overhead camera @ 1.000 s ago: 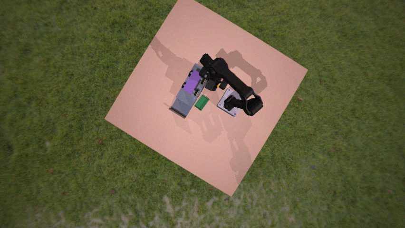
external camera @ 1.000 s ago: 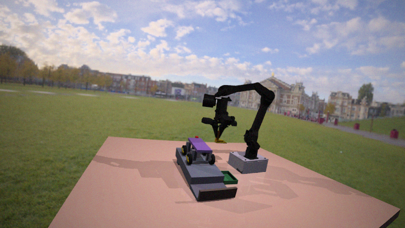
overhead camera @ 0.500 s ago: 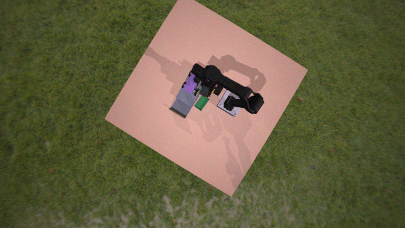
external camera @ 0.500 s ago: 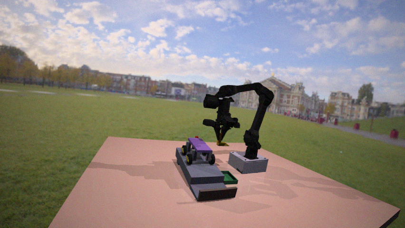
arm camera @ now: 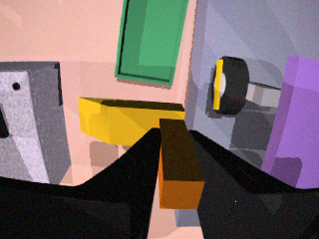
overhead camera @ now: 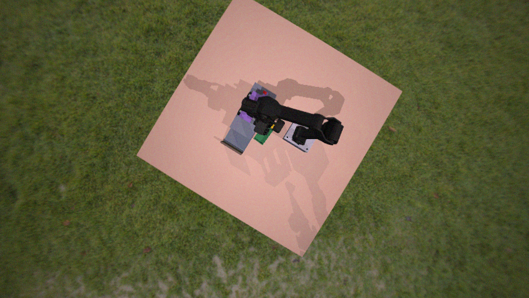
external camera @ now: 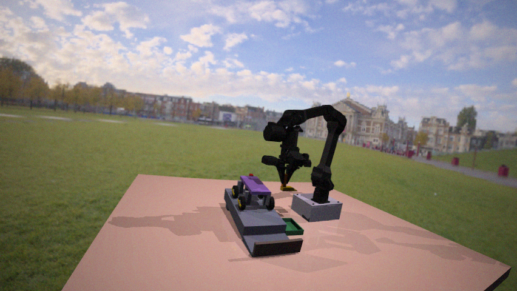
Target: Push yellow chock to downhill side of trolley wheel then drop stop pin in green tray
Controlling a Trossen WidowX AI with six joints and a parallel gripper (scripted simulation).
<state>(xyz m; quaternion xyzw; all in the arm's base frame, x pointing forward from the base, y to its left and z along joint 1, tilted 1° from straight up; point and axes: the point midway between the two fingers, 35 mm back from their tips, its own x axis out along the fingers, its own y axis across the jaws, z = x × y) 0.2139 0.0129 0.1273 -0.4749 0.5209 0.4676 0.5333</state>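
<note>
The red-headed stop pin is 15 cm to the right of my gripper tip, 7 cm ahead of it and 4 cm below it. Round my gripper tip: green tray (17 cm below, 5 cm to the left, 1 cm behind); grey ramp (12 cm below, 10 cm ahead, 4 cm to the right); purple-topped trolley (10 cm ahead, 5 cm to the right, 5 cm below).
</note>
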